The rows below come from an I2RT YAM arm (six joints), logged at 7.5 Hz.
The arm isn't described. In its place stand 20 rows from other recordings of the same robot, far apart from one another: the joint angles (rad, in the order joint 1, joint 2, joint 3, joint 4, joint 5, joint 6), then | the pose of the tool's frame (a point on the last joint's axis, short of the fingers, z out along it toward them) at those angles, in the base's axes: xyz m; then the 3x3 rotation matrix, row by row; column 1 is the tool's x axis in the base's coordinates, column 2 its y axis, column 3 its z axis.
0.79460, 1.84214, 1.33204, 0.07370, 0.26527, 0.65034 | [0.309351 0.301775 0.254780], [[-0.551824 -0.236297 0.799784], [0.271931 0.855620 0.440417], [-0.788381 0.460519 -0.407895]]
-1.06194, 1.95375, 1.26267, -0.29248, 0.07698, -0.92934 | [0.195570 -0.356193 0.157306], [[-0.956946 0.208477 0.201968], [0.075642 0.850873 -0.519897], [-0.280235 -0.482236 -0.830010]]
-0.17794, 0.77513, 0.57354, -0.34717, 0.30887, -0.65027 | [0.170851 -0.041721 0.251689], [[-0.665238 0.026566 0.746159], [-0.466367 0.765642 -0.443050], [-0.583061 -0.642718 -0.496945]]
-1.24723, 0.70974, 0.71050, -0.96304, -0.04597, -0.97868 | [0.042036 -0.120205 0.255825], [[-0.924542 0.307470 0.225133], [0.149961 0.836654 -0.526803], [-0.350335 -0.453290 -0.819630]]
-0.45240, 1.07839, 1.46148, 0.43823, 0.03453, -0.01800 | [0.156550 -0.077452 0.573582], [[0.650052 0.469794 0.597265], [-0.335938 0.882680 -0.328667], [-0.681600 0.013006 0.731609]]
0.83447, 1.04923, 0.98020, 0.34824, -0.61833, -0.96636 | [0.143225 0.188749 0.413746], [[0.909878 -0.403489 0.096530], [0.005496 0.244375 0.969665], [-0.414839 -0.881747 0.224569]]
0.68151, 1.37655, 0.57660, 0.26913, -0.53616, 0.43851 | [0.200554 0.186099 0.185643], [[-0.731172 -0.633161 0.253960], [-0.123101 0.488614 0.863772], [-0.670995 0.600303 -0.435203]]
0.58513, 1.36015, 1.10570, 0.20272, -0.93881, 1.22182 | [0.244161 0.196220 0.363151], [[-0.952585 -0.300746 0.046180], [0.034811 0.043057 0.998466], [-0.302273 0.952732 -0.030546]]
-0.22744, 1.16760, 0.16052, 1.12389, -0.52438, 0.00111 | [0.200959 -0.028215 0.193515], [[0.113222 -0.289397 0.950489], [-0.025218 0.955496 0.293926], [-0.993250 -0.057249 0.100885]]
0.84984, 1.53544, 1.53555, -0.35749, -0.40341, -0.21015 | [0.224273 0.276386 0.400023], [[-0.031076 -0.961263 0.273877], [-0.326017 0.268772 0.906352], [-0.944853 -0.061123 -0.321740]]
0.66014, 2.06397, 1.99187, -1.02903, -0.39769, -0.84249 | [0.340696 0.281947 0.292982], [[0.056432 -0.994149 0.092106], [-0.827256 0.005092 0.561803], [-0.558984 -0.107899 -0.822128]]
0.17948, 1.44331, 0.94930, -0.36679, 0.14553, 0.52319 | [0.297860 0.048795 0.229185], [[-0.688147 0.300390 0.660469], [0.377583 0.925566 -0.027554], [-0.619584 0.230421 -0.750348]]
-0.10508, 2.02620, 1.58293, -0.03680, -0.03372, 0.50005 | [0.477837 -0.049190 0.249109], [[-0.367054 0.286113 0.885105], [0.520567 0.851748 -0.059450], [-0.770896 0.438935 -0.461579]]
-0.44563, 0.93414, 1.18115, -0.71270, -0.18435, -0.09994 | [0.168240 -0.073132 0.394920], [[-0.430695 0.234127 0.871600], [0.097034 0.972179 -0.213196], [-0.897266 -0.007247 -0.441431]]
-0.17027, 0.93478, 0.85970, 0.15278, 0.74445, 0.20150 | [0.204722 -0.059674 0.375111], [[0.233137 0.759075 0.607826], [0.109270 0.600642 -0.792016], [-0.966285 0.251065 0.057088]]
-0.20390, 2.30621, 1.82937, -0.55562, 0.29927, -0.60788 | [0.485270 -0.111058 0.157390], [[-0.885211 -0.199854 0.420072], [-0.374249 0.842292 -0.387919], [-0.276296 -0.500602 -0.820401]]
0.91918, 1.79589, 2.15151, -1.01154, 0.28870, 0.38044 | [0.234510 0.290739 0.446444], [[-0.575650 -0.443303 0.687102], [-0.167758 0.886442 0.431366], [-0.800303 0.133049 -0.584648]]
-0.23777, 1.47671, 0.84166, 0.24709, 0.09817, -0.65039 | [0.319234 -0.080958 0.237902], [[-0.487919 0.034107 0.872222], [-0.501776 0.806678 -0.312237], [-0.714252 -0.590007 -0.376479]]
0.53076, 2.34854, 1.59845, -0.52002, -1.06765, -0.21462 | [0.374367 0.255895 0.091406], [[-0.705189 -0.632551 -0.320293], [-0.532979 0.175009 0.827832], [-0.467591 0.754488 -0.460550]]
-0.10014, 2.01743, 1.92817, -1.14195, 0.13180, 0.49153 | [0.417236 -0.046624 0.286476], [[-0.759768 0.568565 0.315416], [0.546576 0.821239 -0.163772], [-0.352147 0.047970 -0.934715]]
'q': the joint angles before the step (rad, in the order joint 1, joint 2, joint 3, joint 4, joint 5, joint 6). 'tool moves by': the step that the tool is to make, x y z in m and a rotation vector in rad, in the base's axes. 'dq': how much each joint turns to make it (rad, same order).
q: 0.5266, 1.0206, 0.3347, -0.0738, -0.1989, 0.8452
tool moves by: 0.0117, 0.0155, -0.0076, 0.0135, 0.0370, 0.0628
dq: 0.0287, 0.1406, 0.0368, 0.0787, -0.0458, -0.0019
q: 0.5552, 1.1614, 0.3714, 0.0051, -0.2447, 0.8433
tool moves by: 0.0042, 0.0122, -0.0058, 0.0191, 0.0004, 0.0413
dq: 0.0351, 0.0774, 0.0098, 0.0794, -0.0159, 0.0074
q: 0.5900, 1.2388, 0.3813, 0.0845, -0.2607, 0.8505
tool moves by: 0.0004, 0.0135, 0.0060, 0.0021, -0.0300, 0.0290
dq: 0.0531, 0.0186, 0.0306, 0.0150, 0.0282, 0.0054
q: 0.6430, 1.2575, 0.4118, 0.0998, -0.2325, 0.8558
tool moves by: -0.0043, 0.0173, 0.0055, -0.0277, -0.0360, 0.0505
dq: 0.0778, 0.0193, 0.0366, -0.0098, 0.0500, -0.0144
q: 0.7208, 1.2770, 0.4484, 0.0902, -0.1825, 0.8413
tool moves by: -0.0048, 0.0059, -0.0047, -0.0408, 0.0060, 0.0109
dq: 0.0381, 0.0209, 0.0039, -0.0150, 0.0376, -0.0004
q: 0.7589, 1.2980, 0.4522, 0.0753, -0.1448, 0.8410
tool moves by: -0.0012, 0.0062, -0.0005, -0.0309, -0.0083, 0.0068
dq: 0.0274, 0.0199, 0.0176, -0.0140, 0.0343, -0.0054
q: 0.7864, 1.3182, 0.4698, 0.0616, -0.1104, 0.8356
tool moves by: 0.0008, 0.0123, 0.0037, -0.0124, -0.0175, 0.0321
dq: 0.0353, 0.0321, 0.0399, -0.0059, 0.0172, -0.0128
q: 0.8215, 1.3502, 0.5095, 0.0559, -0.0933, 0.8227
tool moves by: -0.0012, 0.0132, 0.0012, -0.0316, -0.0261, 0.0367
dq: 0.0430, 0.0380, 0.0374, -0.0075, 0.0332, -0.0241
